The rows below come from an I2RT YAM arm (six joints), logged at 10 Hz.
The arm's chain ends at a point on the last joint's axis. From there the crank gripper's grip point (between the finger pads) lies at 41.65 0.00 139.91 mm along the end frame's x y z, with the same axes.
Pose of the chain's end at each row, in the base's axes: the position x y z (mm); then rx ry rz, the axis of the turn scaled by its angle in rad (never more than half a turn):
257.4 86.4 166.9 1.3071 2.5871 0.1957
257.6 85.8 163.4 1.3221 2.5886 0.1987
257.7 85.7 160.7 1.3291 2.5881 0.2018
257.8 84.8 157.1 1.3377 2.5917 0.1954
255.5 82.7 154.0 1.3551 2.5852 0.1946
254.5 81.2 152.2 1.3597 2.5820 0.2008
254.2 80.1 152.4 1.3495 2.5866 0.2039
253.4 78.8 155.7 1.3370 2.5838 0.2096
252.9 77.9 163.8 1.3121 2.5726 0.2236
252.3 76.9 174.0 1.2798 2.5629 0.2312
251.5 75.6 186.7 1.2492 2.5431 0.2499
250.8 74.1 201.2 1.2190 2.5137 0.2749
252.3 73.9 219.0 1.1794 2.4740 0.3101
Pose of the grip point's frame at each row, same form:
271.1 121.8 25.9 1.3071 2.5871 0.1957
270.6 122.0 22.6 1.3221 2.5886 0.1987
270.6 122.3 20.0 1.3291 2.5881 0.2018
269.7 121.3 16.3 1.3377 2.5917 0.1954
267.5 119.3 13.2 1.3551 2.5852 0.1946
267.0 118.4 11.6 1.3597 2.5820 0.2008
266.6 117.5 11.8 1.3495 2.5866 0.2039
266.8 116.2 15.2 1.3370 2.5838 0.2096
269.1 115.2 23.6 1.3121 2.5726 0.2236
271.2 113.5 34.0 1.2798 2.5629 0.2312
274.6 112.2 47.3 1.2492 2.5431 0.2499
279.4 110.8 62.9 1.2190 2.5137 0.2749
288.3 111.3 82.5 1.1794 2.4740 0.3101

